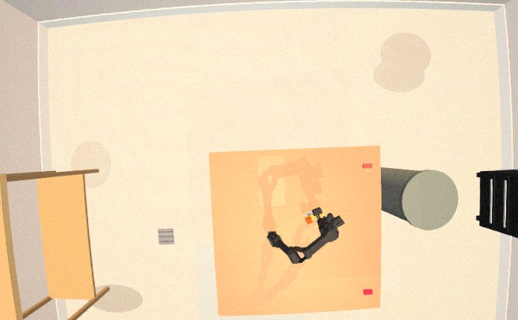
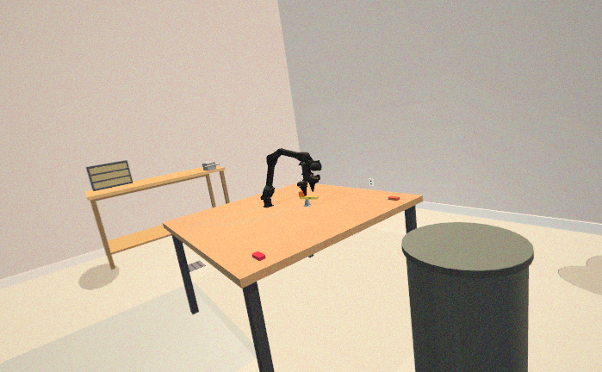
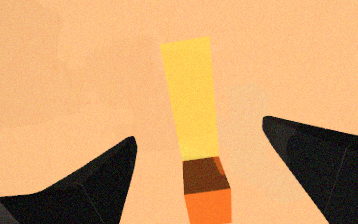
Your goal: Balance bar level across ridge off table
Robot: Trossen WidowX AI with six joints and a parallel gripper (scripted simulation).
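My gripper tip is now 3 cm past the yellow bar, 1 cm to the left of it and 1 cm above it.
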